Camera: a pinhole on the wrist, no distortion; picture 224 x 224 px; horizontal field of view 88.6 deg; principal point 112.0 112.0 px. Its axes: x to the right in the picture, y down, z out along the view. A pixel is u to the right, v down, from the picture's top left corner.
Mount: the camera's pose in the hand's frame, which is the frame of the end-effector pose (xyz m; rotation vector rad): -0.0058 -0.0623 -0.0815 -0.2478 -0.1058 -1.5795
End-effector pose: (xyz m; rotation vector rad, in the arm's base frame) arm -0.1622 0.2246 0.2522 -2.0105 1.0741 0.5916
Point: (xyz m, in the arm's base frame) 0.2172 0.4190 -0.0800
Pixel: 192 202
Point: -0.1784 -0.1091 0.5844
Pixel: behind the camera
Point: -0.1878 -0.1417 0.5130
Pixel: behind the camera
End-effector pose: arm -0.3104 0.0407 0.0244 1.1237 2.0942 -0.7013
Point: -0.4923 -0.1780 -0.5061
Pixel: 164 184
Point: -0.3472 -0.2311 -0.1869
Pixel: 160 114
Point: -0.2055 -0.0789 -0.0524
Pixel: 91 83
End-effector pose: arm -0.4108 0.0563 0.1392 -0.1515 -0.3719 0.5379
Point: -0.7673 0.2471 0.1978
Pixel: 10 47
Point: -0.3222 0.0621 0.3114
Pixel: 145 174
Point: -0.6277 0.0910 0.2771
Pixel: 78 62
